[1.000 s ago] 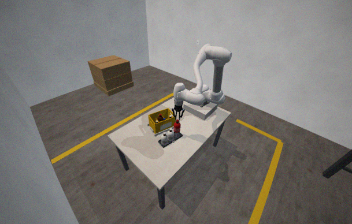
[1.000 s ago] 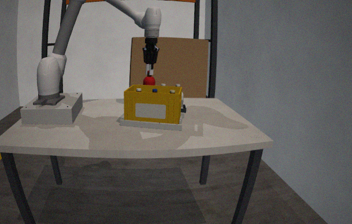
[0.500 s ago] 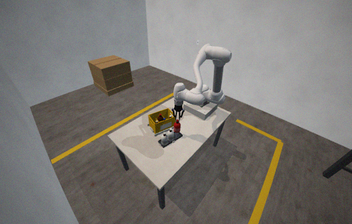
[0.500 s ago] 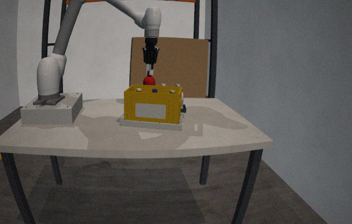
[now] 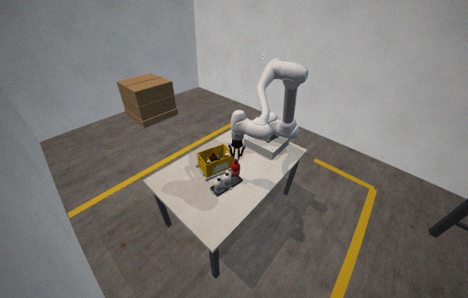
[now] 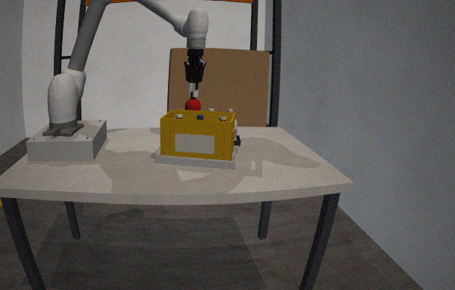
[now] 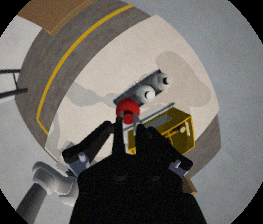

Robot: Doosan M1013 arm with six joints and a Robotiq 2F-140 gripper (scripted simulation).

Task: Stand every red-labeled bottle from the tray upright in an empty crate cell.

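The red-labeled bottle is 90 mm below my hand. From my hand the other things lie so: crate 40 mm ahead, 230 mm to the right, 170 mm below.
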